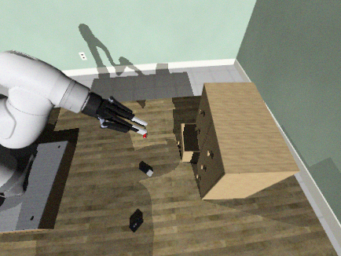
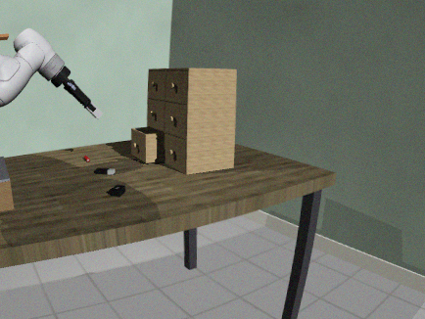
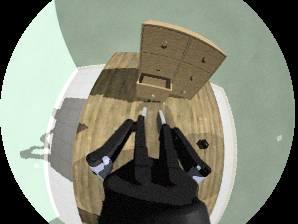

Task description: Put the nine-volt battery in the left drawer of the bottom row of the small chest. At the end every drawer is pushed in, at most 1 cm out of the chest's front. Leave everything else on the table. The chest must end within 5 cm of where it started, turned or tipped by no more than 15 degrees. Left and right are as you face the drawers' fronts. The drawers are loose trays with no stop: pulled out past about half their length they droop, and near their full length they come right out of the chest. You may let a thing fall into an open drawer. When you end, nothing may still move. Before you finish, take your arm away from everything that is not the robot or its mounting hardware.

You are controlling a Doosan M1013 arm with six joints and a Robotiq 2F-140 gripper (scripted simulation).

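The nine-volt battery lies 300 mm to the right of my hand, 190 mm below it and 80 mm behind it. Round my hand: small red object: 190 mm below, 90 mm to the left, 10 mm ahead; small white-and-dark object: 190 mm below, 120 mm to the right, 10 mm behind.
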